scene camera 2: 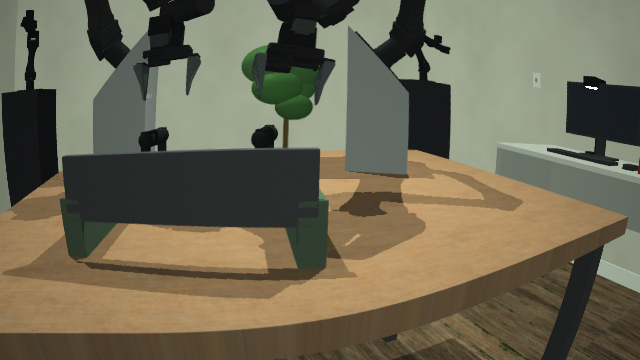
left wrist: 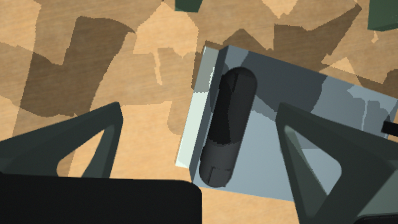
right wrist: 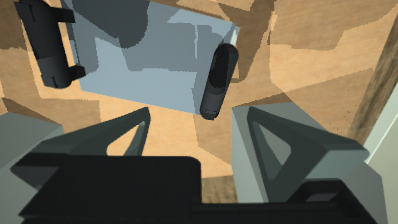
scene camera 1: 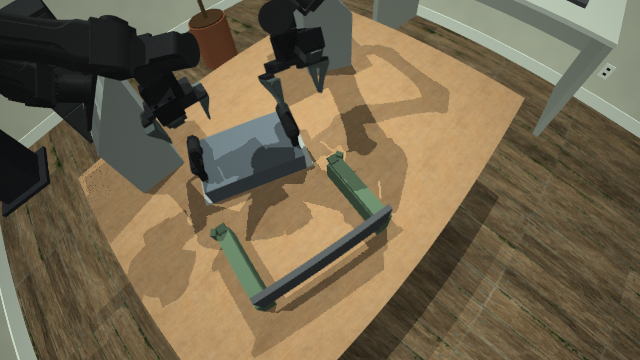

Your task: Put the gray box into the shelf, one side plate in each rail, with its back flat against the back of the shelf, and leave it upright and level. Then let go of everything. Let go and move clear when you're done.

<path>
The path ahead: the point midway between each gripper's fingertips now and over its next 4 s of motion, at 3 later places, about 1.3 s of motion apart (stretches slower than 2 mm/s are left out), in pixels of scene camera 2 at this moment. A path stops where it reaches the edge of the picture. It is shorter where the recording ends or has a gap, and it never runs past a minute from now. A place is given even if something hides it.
My left gripper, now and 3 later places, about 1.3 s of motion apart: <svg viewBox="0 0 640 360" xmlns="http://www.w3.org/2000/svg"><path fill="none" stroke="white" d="M288 100L267 125L264 140L264 132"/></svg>
My right gripper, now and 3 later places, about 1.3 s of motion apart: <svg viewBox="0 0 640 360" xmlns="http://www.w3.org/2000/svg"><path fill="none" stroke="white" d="M165 97L154 127L153 142L153 132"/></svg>
</path>
